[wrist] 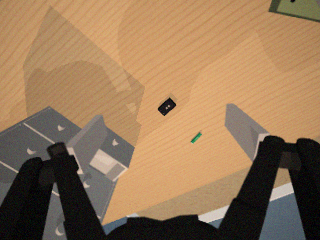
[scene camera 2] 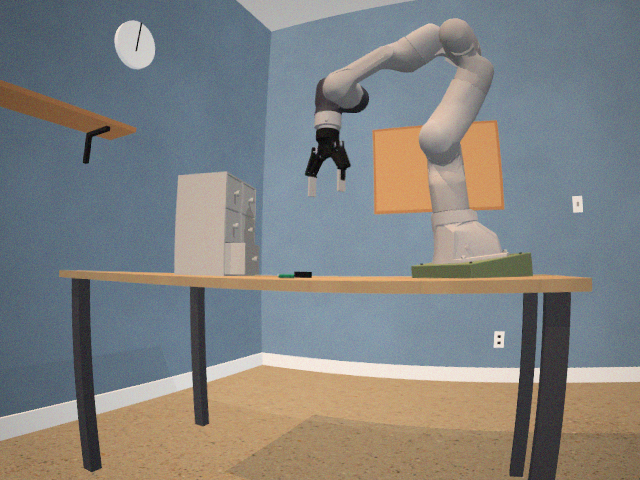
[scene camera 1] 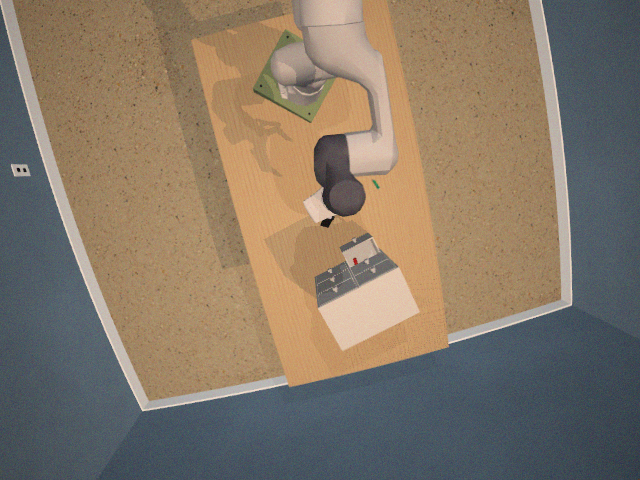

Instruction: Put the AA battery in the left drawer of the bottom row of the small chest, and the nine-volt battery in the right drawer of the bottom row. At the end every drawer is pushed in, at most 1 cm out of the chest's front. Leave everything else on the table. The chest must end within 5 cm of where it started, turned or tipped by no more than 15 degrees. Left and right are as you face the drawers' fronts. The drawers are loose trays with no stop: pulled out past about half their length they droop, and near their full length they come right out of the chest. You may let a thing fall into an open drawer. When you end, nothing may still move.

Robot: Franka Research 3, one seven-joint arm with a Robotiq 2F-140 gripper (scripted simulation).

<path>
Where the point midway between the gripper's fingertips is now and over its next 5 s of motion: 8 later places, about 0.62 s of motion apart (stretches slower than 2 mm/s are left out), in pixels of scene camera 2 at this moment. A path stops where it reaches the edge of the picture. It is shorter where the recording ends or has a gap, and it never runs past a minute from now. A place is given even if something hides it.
My gripper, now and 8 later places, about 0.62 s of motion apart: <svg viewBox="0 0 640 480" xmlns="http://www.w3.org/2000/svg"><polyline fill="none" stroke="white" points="325,194 330,195 326,197 303,200 287,199 281,201 281,203 281,205 283,209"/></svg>
</path>
